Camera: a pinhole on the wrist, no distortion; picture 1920 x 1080 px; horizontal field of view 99.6 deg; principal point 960.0 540.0 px. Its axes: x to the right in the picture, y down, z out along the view. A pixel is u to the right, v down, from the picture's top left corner.
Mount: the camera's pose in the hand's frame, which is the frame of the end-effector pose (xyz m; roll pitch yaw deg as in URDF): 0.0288 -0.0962 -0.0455 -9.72 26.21 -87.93
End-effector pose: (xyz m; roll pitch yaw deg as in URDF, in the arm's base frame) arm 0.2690 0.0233 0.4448 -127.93 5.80 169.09
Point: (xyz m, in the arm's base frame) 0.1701 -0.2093 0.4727
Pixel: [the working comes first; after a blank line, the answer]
In the camera's frame: -0.0231 -0.0215 0.2336

879.6 465.3
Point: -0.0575 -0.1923 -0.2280
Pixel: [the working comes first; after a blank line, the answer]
In the camera's frame: -0.6680 0.2604 0.4520

outside the picture
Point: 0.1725 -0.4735 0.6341
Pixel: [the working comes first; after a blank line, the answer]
In the camera's frame: 0.1791 -0.1362 0.4380

1291.8 287.7
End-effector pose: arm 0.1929 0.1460 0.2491 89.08 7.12 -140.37
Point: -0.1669 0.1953 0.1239
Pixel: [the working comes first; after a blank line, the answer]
In the camera's frame: -0.1284 0.1790 0.3187

633.2 995.7
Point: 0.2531 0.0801 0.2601
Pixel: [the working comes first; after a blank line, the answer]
In the camera's frame: -0.0788 -0.0154 -0.0911

behind the camera
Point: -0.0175 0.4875 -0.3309
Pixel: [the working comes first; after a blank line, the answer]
In the camera's frame: 0.2498 -0.1319 0.5922

1302.3 359.3
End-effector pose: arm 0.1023 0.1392 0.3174 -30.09 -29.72 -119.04
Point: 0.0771 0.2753 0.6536
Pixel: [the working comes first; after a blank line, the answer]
In the camera's frame: 0.0062 -0.0179 0.3390

974.8 497.2
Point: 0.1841 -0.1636 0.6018
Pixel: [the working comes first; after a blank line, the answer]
In the camera's frame: -0.3051 0.2849 0.2042

outside the picture
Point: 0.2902 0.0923 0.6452
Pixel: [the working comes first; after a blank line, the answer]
In the camera's frame: -0.2691 0.0382 0.3325

303.5 633.1
